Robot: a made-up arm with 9 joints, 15 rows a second.
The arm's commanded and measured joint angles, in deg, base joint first. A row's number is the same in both.
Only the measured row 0 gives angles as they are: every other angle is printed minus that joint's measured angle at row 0.
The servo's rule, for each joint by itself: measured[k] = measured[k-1] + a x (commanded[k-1-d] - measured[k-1]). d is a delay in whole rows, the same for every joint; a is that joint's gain. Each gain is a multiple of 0.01, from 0.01 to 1. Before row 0 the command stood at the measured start. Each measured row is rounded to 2 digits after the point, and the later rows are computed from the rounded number. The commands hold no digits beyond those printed.
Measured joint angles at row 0:
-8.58 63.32 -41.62 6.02 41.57 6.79 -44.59 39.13 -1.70
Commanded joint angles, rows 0 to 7:
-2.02 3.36 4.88 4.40 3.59 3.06 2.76 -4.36 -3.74
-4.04 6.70 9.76 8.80 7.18 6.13 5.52 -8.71 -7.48
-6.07 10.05 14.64 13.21 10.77 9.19 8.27 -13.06 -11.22
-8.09 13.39 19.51 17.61 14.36 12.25 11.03 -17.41 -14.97
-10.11 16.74 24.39 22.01 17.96 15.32 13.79 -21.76 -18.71
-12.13 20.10 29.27 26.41 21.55 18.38 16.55 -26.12 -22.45
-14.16 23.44 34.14 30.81 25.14 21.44 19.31 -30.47 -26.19
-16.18 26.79 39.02 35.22 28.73 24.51 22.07 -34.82 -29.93
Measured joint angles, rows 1 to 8:
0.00 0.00 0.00 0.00 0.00 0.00 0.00 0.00 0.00
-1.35 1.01 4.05 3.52 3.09 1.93 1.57 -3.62 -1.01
-3.15 2.72 8.79 7.74 6.61 4.58 3.82 -7.84 -2.76
-5.11 4.92 13.65 12.12 10.19 7.48 6.36 -12.17 -5.04
-7.11 7.46 18.51 16.51 13.78 10.49 9.02 -16.52 -7.72
-9.12 10.24 23.39 20.91 17.37 13.53 11.74 -20.87 -10.69
-11.14 13.20 28.27 25.31 20.96 16.59 14.48 -25.23 -13.87
-13.16 16.27 33.14 29.71 24.55 19.65 17.23 -29.58 -17.20
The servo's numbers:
d 1
a 0.67 0.30 0.83 0.80 0.86 0.63 0.57 0.83 0.27

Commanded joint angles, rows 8 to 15:
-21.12 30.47 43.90 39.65 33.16 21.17 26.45 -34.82 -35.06
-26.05 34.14 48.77 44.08 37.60 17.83 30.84 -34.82 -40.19
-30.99 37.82 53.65 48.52 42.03 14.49 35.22 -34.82 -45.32
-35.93 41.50 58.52 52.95 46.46 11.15 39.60 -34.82 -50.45
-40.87 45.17 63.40 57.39 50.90 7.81 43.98 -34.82 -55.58
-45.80 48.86 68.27 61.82 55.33 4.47 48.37 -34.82 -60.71
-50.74 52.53 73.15 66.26 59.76 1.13 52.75 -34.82 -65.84
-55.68 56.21 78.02 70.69 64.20 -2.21 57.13 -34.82 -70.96
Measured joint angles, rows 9 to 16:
-15.18 19.43 38.02 34.12 28.14 22.71 19.99 -33.93 -20.64
-19.16 22.74 42.90 38.54 32.46 21.74 23.67 -34.67 -24.53
-23.78 26.16 47.77 42.97 36.88 19.28 27.76 -34.79 -28.76
-28.61 29.66 52.65 47.41 41.31 16.26 32.01 -34.81 -33.23
-33.51 33.21 57.52 51.84 45.74 13.04 36.34 -34.82 -37.88
-38.44 36.80 62.40 56.28 50.18 9.75 40.69 -34.82 -42.66
-43.37 40.42 67.27 60.71 54.61 6.42 45.07 -34.82 -47.53
-48.31 44.05 72.15 65.15 59.04 3.09 49.45 -34.82 -52.47

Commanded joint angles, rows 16 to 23:
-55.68 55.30 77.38 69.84 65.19 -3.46 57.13 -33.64 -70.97
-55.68 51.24 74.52 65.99 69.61 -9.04 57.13 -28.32 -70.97
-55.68 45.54 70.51 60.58 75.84 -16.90 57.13 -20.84 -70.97
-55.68 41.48 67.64 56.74 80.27 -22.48 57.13 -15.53 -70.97
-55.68 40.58 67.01 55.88 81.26 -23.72 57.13 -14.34 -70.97
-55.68 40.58 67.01 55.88 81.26 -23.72 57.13 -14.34 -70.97
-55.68 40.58 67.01 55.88 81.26 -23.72 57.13 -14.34 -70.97
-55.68 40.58 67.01 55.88 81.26 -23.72 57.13 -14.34 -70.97
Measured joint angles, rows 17 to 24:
-53.25 47.70 77.02 69.58 63.48 -0.25 53.83 -34.82 -57.46
-54.88 49.98 77.32 69.79 64.95 -2.27 55.71 -33.84 -61.11
-55.42 50.36 75.00 66.75 68.96 -6.54 56.52 -29.26 -63.77
-55.59 48.91 71.27 61.81 74.88 -13.07 56.87 -22.27 -65.71
-55.65 46.68 68.26 57.75 79.52 -19.00 57.02 -16.68 -67.13
-55.67 44.85 67.22 56.25 81.02 -21.97 57.08 -14.74 -68.17
-55.68 43.57 67.05 55.95 81.23 -23.07 57.11 -14.41 -68.93
-55.68 42.67 67.02 55.89 81.26 -23.48 57.12 -14.35 -69.48

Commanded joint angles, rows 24 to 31:
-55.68 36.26 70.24 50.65 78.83 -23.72 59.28 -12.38 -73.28
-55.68 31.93 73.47 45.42 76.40 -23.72 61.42 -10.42 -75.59
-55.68 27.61 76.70 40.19 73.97 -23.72 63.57 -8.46 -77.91
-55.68 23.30 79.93 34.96 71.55 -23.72 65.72 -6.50 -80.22
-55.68 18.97 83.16 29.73 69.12 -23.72 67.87 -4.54 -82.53
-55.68 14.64 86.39 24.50 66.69 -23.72 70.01 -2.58 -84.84
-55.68 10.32 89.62 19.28 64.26 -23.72 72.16 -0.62 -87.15
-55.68 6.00 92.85 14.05 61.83 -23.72 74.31 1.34 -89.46
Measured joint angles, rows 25 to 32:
-55.68 42.04 67.01 55.88 81.26 -23.63 57.13 -14.34 -69.88
-55.68 40.31 69.69 51.70 79.17 -23.69 58.36 -12.71 -70.80
-55.68 37.80 72.83 46.68 76.79 -23.71 60.10 -10.81 -72.09
-55.68 34.74 76.04 41.49 74.36 -23.72 62.08 -8.86 -73.66
-55.68 31.31 79.27 36.27 71.94 -23.72 64.15 -6.90 -75.43
-55.68 27.61 82.50 31.04 69.51 -23.72 66.27 -4.94 -77.35
-55.68 23.72 85.73 25.81 67.08 -23.72 68.40 -2.98 -79.37
-55.68 19.70 88.96 20.59 64.65 -23.72 70.54 -1.02 -81.47

